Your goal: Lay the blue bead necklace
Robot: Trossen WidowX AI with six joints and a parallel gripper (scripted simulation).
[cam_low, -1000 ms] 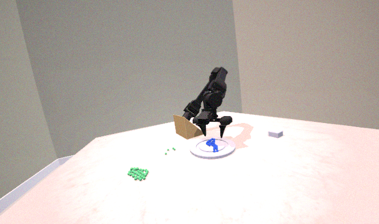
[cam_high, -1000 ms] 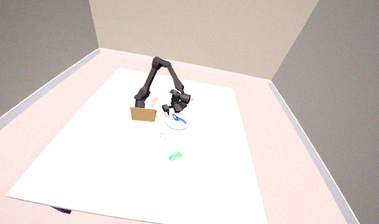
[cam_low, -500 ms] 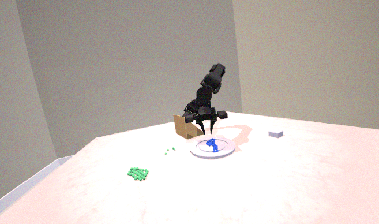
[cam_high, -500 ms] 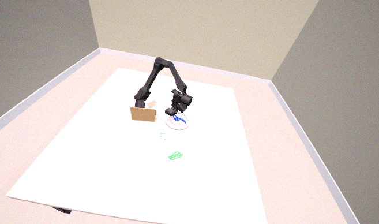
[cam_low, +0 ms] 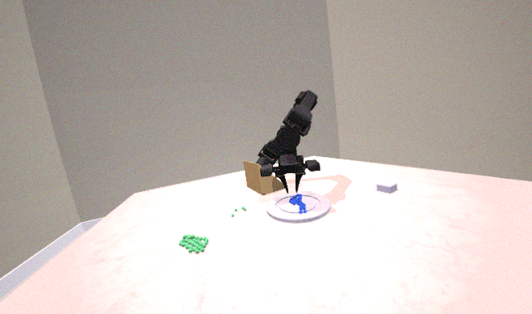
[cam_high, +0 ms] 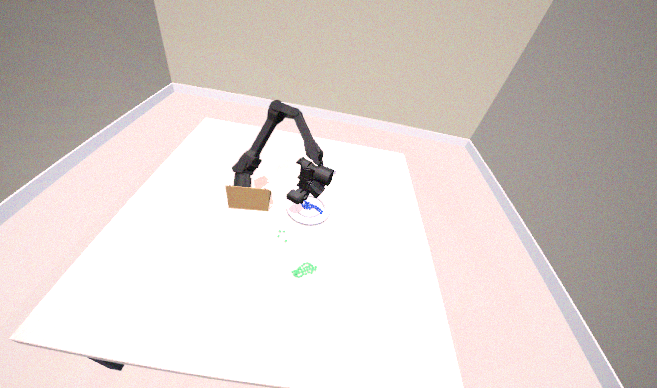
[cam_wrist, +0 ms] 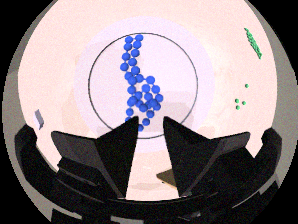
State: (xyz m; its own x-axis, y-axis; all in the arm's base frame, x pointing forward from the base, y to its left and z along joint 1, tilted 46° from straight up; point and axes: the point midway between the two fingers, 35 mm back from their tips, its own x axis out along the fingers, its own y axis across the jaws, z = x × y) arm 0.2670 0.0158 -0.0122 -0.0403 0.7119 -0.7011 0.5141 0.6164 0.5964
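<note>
Right now the round white bead board is 30 mm ahead of my gripper tip and 30 mm below it. Round my gripper tip: small grey block 140 mm ahead, 290 mm to the left, 30 mm below.
</note>
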